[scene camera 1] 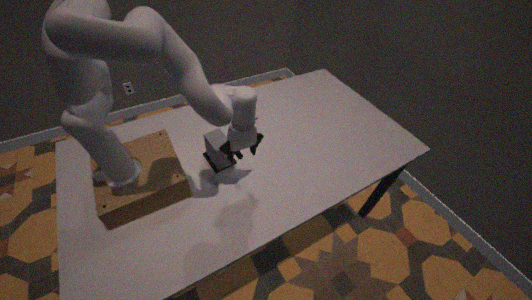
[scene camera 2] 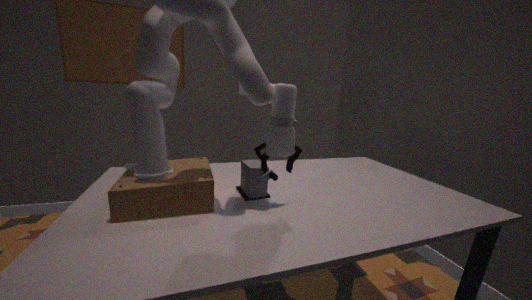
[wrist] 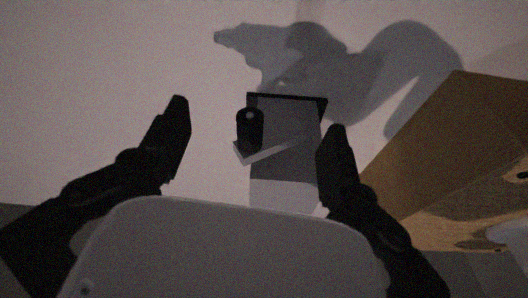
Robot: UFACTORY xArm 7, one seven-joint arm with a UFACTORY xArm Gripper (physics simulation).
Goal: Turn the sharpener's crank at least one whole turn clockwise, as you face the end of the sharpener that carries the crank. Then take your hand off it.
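Observation:
The sharpener is a grey box on a thin black base, upright on the table. Its crank is a light flat arm on the end facing away from the wooden block, with a black cylindrical knob. My gripper is wide open above the crank end of the sharpener and holds nothing. In the wrist view the knob appears between the two spread fingers, apart from both. One finger overlaps the sharpener's side edge in that view; contact cannot be told.
The wooden block carries the arm's base and stands beside the sharpener on the white table. Shadows of the arm fall over the table near the sharpener. A table leg shows at the right.

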